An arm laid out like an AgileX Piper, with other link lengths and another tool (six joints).
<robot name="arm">
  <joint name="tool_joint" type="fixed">
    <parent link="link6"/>
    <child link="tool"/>
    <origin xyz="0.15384 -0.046 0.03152" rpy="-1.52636 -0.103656 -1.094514"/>
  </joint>
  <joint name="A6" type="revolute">
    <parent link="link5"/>
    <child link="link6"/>
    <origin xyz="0.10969 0 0.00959" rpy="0 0 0"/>
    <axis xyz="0.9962 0 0.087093"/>
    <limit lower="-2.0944" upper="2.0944"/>
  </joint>
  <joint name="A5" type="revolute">
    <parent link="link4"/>
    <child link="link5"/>
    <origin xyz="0 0 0" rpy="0 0 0"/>
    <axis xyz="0 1 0"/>
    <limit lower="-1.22" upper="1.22"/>
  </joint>
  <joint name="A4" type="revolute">
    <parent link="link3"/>
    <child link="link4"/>
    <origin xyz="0.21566 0 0.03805" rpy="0 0 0"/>
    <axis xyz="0.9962 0 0.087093"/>
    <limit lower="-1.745" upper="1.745"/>
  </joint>
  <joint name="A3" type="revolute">
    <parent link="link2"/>
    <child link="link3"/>
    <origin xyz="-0.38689 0 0.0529" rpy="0 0 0"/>
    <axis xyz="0 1 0"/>
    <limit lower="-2.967" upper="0"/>
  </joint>
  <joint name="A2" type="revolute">
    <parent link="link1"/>
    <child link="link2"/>
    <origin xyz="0 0 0" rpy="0 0 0"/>
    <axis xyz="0 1 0"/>
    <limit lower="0" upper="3.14"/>
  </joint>
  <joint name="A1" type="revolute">
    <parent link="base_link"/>
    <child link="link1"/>
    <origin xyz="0 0 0.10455" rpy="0 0 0"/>
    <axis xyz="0 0 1"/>
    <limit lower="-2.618" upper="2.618"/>
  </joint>
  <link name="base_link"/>
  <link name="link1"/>
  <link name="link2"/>
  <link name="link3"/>
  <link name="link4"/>
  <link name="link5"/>
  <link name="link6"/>
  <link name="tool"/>
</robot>
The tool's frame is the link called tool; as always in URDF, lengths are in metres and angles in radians.
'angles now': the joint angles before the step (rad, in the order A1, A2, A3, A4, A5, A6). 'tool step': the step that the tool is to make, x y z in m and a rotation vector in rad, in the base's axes. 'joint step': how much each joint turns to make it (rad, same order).
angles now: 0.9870, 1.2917, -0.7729, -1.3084, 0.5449, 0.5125
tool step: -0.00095, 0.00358, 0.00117, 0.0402, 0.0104, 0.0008
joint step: 0.0000, 0.0000, 0.0000, -0.0120, -0.0202, 0.0461
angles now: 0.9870, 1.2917, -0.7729, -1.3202, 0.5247, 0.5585
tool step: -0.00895, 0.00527, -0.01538, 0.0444, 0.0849, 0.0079
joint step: 0.0000, -0.0025, 0.0000, 0.1308, -0.0409, -0.0543
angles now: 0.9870, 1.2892, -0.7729, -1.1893, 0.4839, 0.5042
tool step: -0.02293, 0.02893, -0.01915, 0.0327, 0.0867, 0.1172
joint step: 0.0000, 0.0024, 0.0165, 0.1832, -0.1283, -0.1651
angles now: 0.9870, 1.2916, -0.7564, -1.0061, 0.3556, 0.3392
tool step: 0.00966, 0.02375, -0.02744, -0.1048, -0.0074, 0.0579
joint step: -0.0001, 0.0968, -0.0018, -0.0832, -0.0236, -0.0007
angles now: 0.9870, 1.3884, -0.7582, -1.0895, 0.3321, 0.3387
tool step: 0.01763, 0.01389, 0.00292, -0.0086, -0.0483, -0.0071
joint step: 0.0000, 0.0586, -0.0262, -0.2041, 0.0086, 0.1797
